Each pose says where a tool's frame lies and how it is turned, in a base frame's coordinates. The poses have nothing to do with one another.
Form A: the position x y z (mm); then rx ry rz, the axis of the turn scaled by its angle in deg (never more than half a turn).
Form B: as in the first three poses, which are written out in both.
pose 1, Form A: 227, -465, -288, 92.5, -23.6, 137.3
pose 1, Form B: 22.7, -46.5, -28.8, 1.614, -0.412, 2.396
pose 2, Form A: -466, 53, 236, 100.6, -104.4, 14.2
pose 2, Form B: -46.6, 5.3, 23.6, 1.756, -1.822, 0.248
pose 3, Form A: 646, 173, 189, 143.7, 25.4, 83.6
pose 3, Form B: 64.6, 17.3, 18.9, 2.508, 0.443, 1.459
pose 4, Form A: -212, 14, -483, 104.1, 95.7, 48.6
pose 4, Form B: -21.2, 1.4, -48.3, 1.817, 1.670, 0.848
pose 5, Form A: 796, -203, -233, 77.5, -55.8, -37.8
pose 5, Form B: 79.6, -20.3, -23.3, 1.353, -0.974, -0.660
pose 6, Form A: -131, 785, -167, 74.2, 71.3, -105.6
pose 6, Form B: -13.1, 78.5, -16.7, 1.295, 1.244, -1.843
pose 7, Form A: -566, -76, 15, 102.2, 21.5, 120.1
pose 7, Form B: -56.6, -7.6, 1.5, 1.784, 0.375, 2.096
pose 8, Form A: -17, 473, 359, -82.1, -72.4, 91.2
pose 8, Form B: -1.7, 47.3, 35.9, -1.433, -1.264, 1.592
